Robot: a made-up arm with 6 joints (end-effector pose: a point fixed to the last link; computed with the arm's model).
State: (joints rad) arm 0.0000 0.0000 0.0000 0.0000 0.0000 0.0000
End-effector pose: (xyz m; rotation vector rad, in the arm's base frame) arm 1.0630 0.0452 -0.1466 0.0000 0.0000 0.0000
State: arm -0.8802 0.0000 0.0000 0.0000 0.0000 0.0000
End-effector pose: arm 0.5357 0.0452 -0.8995 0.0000 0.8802 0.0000
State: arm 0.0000 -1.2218 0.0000 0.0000 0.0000 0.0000
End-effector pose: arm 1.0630 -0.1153 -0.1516 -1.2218 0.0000 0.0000
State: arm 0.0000 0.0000 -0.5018 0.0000 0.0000 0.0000
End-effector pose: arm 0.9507 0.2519 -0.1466 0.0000 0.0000 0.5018
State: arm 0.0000 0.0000 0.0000 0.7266 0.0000 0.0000
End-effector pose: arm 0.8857 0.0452 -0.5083 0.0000 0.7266 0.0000
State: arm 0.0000 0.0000 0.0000 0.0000 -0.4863 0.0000
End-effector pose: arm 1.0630 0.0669 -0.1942 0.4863 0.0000 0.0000
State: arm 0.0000 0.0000 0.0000 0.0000 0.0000 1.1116
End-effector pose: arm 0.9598 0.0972 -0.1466 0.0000 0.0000 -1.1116
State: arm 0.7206 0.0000 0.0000 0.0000 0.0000 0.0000
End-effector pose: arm 0.9198 0.0452 0.6004 0.0000 -0.7206 0.0000
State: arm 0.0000 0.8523 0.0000 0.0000 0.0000 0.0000
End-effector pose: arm 1.0630 0.1010 -0.0452 0.8523 0.0000 0.0000
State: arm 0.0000 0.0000 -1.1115 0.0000 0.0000 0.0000
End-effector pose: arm 0.7035 0.3926 -0.1466 0.0000 0.0000 1.1115
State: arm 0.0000 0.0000 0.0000 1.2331 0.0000 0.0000
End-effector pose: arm 0.6363 0.0452 -0.6441 0.0000 1.2331 0.0000
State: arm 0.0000 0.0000 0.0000 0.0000 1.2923 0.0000
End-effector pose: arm 1.0630 0.1036 -0.0296 -1.2923 0.0000 0.0000
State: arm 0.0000 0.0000 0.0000 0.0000 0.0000 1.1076
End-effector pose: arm 0.9600 0.0968 -0.1466 0.0000 0.0000 -1.1076
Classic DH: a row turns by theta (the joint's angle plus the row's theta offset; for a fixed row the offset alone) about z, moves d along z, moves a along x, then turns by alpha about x. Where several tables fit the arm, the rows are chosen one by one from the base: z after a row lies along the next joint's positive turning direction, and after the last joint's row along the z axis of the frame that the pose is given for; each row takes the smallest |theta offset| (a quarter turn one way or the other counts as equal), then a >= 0, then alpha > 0; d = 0 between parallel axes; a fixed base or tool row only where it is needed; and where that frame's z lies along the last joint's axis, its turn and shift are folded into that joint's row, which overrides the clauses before.
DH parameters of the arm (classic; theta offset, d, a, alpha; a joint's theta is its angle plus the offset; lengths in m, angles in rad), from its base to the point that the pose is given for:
base (fixed): 0 0.0368 0 1.5708
joint 1: -1.5708 0.0386 0.0713 -1.5708
joint 2: -1.5708 0.6036 0.0319 -1.5708
joint 3: 1.5708 0.0598 0.1049 -1.5708
joint 4: -1.5708 0.2225 0.0325 -1.5708
joint 5: -1.5708 -0.5545 0.0023 -1.5708
joint 6: -0.0896 0 -0.1095 3.1416
tool (fixed): -1.6604 -0.0198 0 0

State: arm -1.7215 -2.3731 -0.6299 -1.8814 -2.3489 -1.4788
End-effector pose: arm -0.5062 0.3727 -0.1185 -2.6575 -0.9227 0.1017
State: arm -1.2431 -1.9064 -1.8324 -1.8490 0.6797 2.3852
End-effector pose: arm 0.1385 0.4375 -0.3191 -0.4246 0.7252 -0.7658
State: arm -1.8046 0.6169 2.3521 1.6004 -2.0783 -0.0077
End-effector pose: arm -0.8275 0.2649 -0.7715 0.7602 1.6847 2.0617
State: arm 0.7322 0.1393 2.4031 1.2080 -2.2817 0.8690
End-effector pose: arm 1.0196 -0.2013 0.1023 -1.6695 0.2155 0.1640
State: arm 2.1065 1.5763 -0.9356 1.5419 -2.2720 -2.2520
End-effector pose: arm -0.1951 0.6526 0.4160 -0.9701 0.3257 -2.2652
